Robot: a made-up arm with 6 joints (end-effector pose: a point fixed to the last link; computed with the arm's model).
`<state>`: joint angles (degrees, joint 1 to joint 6).
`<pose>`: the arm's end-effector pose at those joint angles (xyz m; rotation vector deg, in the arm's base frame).
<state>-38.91 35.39 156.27 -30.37 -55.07 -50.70</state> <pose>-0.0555 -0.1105 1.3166 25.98 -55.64 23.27</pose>
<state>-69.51 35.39 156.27 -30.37 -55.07 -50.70</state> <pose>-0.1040 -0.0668 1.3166 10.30 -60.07 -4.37</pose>
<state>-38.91 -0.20 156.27 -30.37 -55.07 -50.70</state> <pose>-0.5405 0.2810 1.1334 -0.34 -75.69 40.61</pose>
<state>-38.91 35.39 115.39 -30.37 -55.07 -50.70</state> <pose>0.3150 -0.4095 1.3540 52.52 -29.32 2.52</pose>
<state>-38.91 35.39 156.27 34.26 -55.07 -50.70</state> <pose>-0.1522 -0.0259 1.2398 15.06 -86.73 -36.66</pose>
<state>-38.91 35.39 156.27 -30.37 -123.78 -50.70</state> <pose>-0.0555 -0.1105 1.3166 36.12 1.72 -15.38</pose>
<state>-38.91 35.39 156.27 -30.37 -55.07 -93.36</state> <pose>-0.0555 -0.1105 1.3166 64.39 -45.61 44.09</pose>
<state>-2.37 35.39 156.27 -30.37 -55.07 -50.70</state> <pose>0.0212 -0.1218 1.3166 43.74 -46.42 56.09</pose>
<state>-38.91 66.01 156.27 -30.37 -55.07 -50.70</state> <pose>0.3628 -0.4481 1.1551 46.23 -36.24 7.80</pose>
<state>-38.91 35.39 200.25 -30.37 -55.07 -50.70</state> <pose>-0.3275 0.1092 0.9426 -6.99 -79.98 44.58</pose>
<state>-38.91 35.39 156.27 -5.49 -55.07 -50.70</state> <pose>-0.1055 -0.0940 1.2871 22.50 -69.07 0.94</pose>
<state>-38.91 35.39 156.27 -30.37 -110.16 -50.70</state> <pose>-0.0555 -0.1105 1.3166 34.79 -9.85 -7.87</pose>
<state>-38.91 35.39 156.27 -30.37 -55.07 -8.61</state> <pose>-0.0555 -0.1105 1.3166 -12.20 -59.83 1.73</pose>
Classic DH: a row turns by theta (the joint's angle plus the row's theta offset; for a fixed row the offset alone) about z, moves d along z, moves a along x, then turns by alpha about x. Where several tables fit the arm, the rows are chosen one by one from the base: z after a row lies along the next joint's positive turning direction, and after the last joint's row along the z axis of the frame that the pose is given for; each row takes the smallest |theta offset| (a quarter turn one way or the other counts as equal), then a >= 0, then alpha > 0; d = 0 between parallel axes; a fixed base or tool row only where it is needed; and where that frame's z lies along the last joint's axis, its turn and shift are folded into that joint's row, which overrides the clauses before.
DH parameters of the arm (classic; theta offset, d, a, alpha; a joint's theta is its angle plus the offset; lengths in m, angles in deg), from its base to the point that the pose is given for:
joint 1: 0 0.254 0 -90
joint 2: -90 0 0.543 180
joint 3: 0 0 0 -90
joint 4: 0 -0.68 0 90
joint 5: 0 0.14 0 -90
joint 6: 90 0 0 90
tool (fixed): -90 0 0 0

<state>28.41 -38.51 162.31 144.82 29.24 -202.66</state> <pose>-0.8857 -0.3490 0.3618 -19.07 156.13 -82.49</pose>
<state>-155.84 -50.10 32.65 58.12 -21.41 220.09</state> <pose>0.3791 0.2511 1.2919 -54.52 -101.45 -67.75</pose>
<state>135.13 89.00 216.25 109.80 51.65 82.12</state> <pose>-0.0522 -0.0149 0.7250 -12.42 -67.29 -92.29</pose>
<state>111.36 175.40 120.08 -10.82 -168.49 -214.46</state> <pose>-0.0208 0.4309 -0.8614 -5.54 -51.66 -56.99</pose>
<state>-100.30 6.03 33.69 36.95 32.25 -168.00</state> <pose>-0.2210 -0.5903 1.1842 62.48 -82.45 -0.67</pose>
